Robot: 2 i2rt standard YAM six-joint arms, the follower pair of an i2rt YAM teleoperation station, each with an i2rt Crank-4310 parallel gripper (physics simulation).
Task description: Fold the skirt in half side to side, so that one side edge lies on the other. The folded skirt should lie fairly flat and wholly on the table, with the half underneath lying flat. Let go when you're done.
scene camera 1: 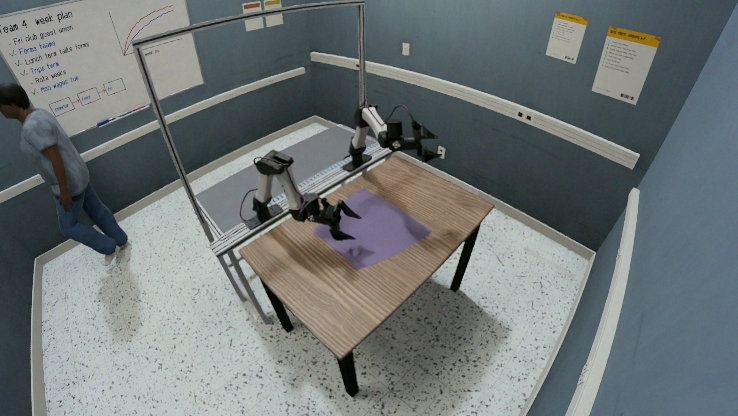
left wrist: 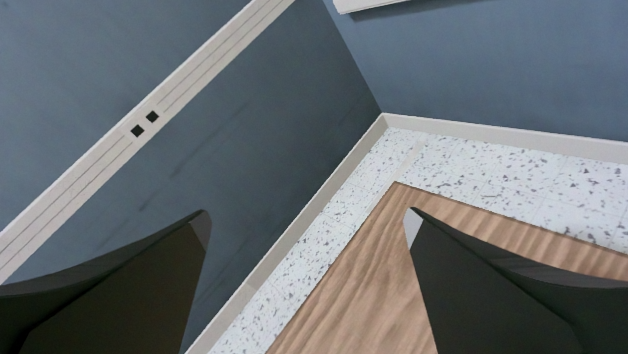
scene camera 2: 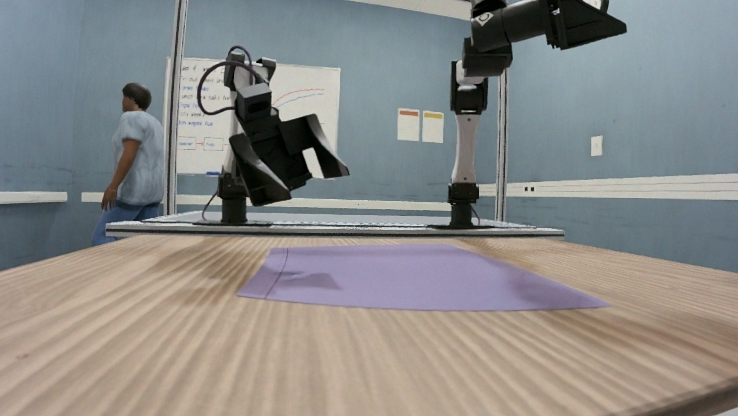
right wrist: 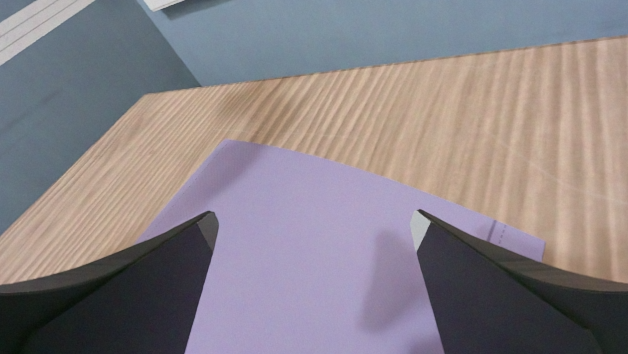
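Observation:
The purple skirt (scene camera 1: 385, 224) (scene camera 2: 403, 279) (right wrist: 300, 260) lies spread out flat on the wooden table (scene camera 1: 330, 304) (scene camera 2: 361, 366) (left wrist: 370, 300) (right wrist: 350, 110). In scene camera 2 its narrow band with a dark line is at the left and its wider end reaches to the right. My right gripper (scene camera 1: 356, 227) (scene camera 2: 317, 186) (right wrist: 314, 215) is open and empty, above the band side of the skirt, and casts a shadow on it. My left gripper (scene camera 1: 438, 146) (left wrist: 307, 213) is open and empty, raised high past the table's far right side in scene camera 1, away from the skirt.
A metal frame (scene camera 1: 362, 56) (scene camera 2: 178, 103) rises behind the table around the arm bases. A person (scene camera 1: 62, 170) (scene camera 2: 135, 155) is beyond it at the left. A blue wall (scene camera 1: 465, 46) (left wrist: 260, 165) runs near the table's far side.

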